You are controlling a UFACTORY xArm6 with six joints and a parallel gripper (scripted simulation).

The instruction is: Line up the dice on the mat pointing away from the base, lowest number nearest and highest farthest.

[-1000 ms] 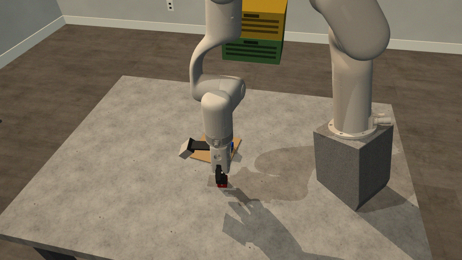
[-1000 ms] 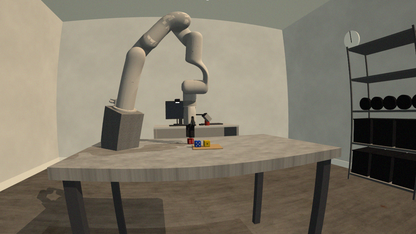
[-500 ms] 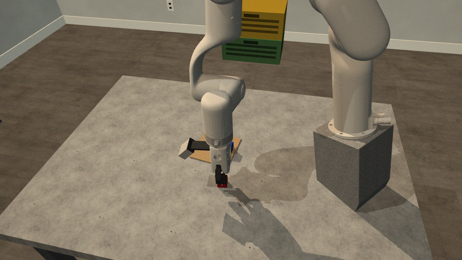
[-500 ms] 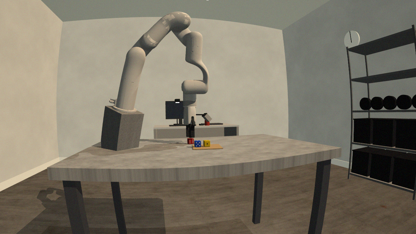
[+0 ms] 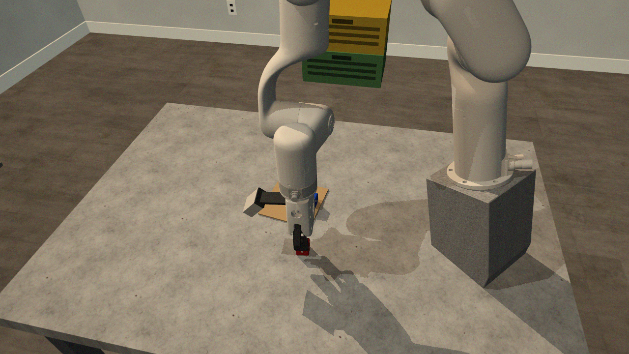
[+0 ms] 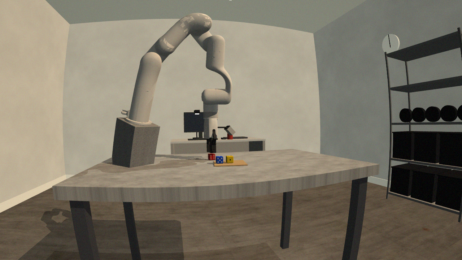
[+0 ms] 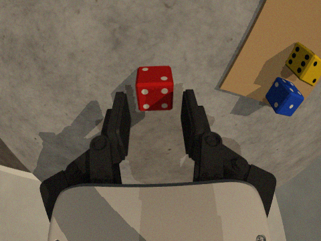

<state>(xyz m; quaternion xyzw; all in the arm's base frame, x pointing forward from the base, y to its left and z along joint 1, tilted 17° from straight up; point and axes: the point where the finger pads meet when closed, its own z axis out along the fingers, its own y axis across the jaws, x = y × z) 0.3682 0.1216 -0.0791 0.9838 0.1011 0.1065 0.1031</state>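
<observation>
My gripper is now 40 mm above the red die. Also, from my hand: yellow die 140 mm to the right, 70 mm ahead, 40 mm below; then blue die 140 mm to the right, 40 mm below, 20 mm ahead; then mat 140 mm to the right, 70 mm ahead, 50 mm below.
</observation>
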